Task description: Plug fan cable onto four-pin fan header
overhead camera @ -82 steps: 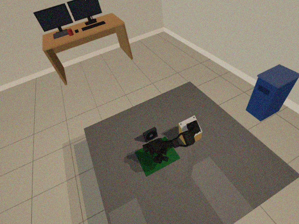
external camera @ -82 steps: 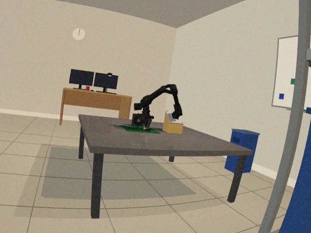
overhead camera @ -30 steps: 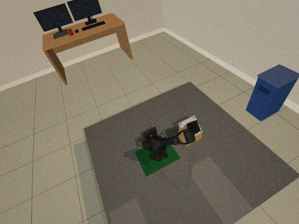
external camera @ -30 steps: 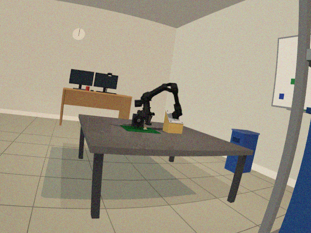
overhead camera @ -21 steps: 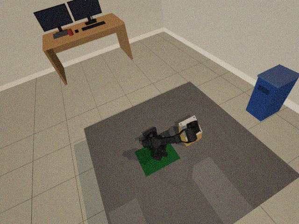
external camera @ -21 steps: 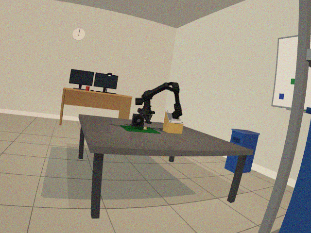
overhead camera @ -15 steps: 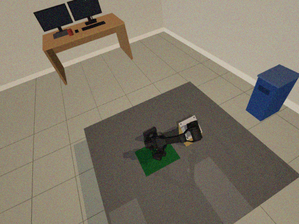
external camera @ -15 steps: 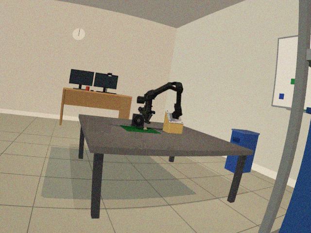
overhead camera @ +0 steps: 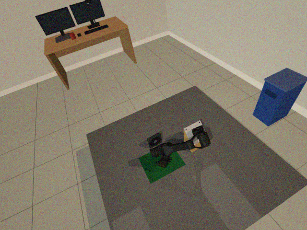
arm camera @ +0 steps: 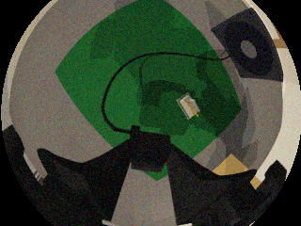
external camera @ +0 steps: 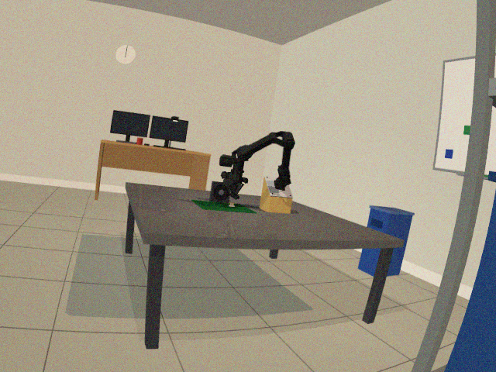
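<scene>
The white four-pin fan header is 7 cm below my gripper tip, 6 cm to the right of it and 2 cm behind it. Round my gripper tip: black fan (21 cm to the right, 2 cm ahead, 1 cm below); then green board (8 cm below, 4 cm to the right, 4 cm ahead); then dark fan plug (1 cm to the left, 1 cm behind).
</scene>
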